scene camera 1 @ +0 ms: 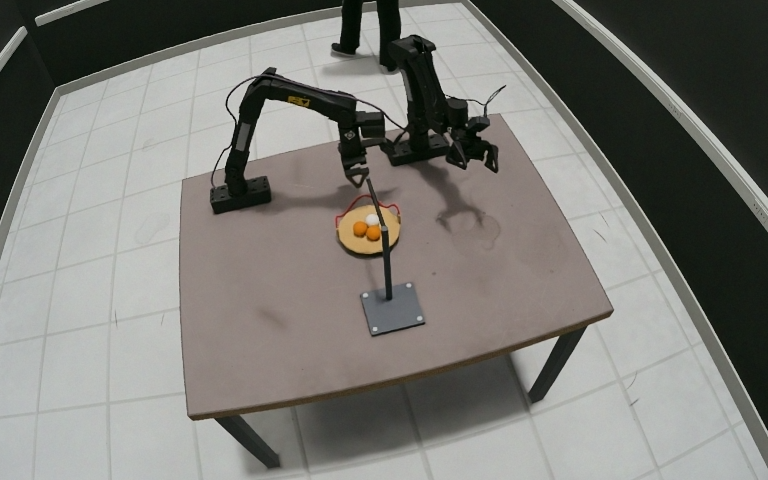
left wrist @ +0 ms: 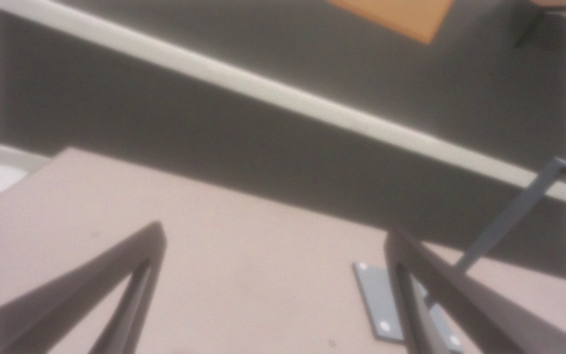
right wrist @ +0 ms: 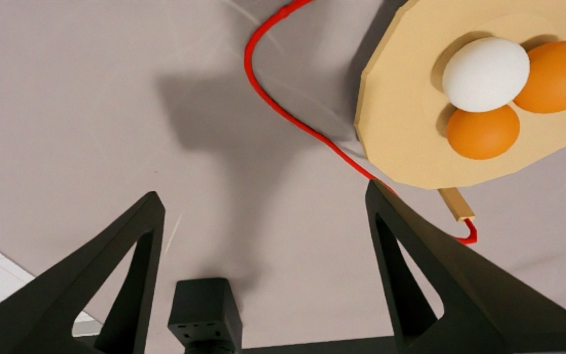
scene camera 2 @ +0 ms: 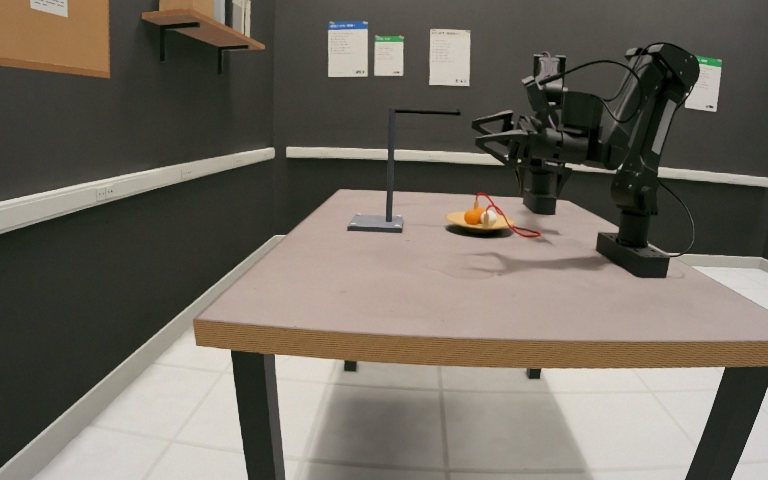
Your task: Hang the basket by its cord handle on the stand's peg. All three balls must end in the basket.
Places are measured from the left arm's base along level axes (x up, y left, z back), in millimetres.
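Pixels of known places: left gripper, between the fingertips: (scene camera 1: 482, 170) (left wrist: 275, 233) (scene camera 2: 473, 132); right gripper, between the fingertips: (scene camera 1: 355, 176) (right wrist: 264, 193) (scene camera 2: 538, 196); left arm's base, origin of its link: (scene camera 1: 418, 146) (scene camera 2: 630, 248); right arm's base, origin of its link: (scene camera 1: 238, 191) (right wrist: 210, 339) (scene camera 2: 539, 195).
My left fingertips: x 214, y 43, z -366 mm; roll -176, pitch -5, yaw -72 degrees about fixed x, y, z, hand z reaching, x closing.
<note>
For each thing: its middle in the pictures, then the offset to it from my left fingertips. "pt": a spot on its surface instead.
- tan basket, middle of its body: (right wrist: 500, 93) (scene camera 2: 480, 218) (scene camera 1: 368, 228) dx -216, dy -292, dz +85 mm
- white ball, middle of its body: (right wrist: 482, 76) (scene camera 2: 488, 218) (scene camera 1: 372, 221) dx -212, dy -277, dz +104 mm
- stand's square base, a spot on its surface: (left wrist: 375, 300) pt dx -234, dy -251, dz -167 mm
The tan basket (scene camera 1: 362, 247) (scene camera 2: 454, 218) (right wrist: 400, 150) rests upright on the table. It holds two orange balls (scene camera 1: 360, 228) (scene camera 1: 373, 233) (right wrist: 483, 132) (right wrist: 545, 77) and a white ball (scene camera 1: 372, 219) (scene camera 2: 488, 217) (right wrist: 486, 74). Its red cord (scene camera 1: 362, 196) (scene camera 2: 503, 216) (right wrist: 302, 125) droops loosely on the arms' side. The stand (scene camera 1: 386, 263) (scene camera 2: 390, 164) (left wrist: 505, 225) has its peg (scene camera 1: 374, 200) (scene camera 2: 427, 112) high up, pointing toward the arms. My right gripper (scene camera 1: 360, 180) (scene camera 2: 539, 192) (right wrist: 264, 193) is open and empty, pointing down above the table. My left gripper (scene camera 1: 478, 166) (scene camera 2: 474, 132) (left wrist: 275, 233) is open and empty, raised.
The stand's square base (scene camera 1: 399, 314) (scene camera 2: 368, 223) (left wrist: 375, 300) is on the nearer side of the basket in scene camera 1. The arm bases (scene camera 1: 240, 195) (scene camera 1: 416, 150) sit near the table's far edge. A person's legs (scene camera 1: 387, 28) show beyond the table.
</note>
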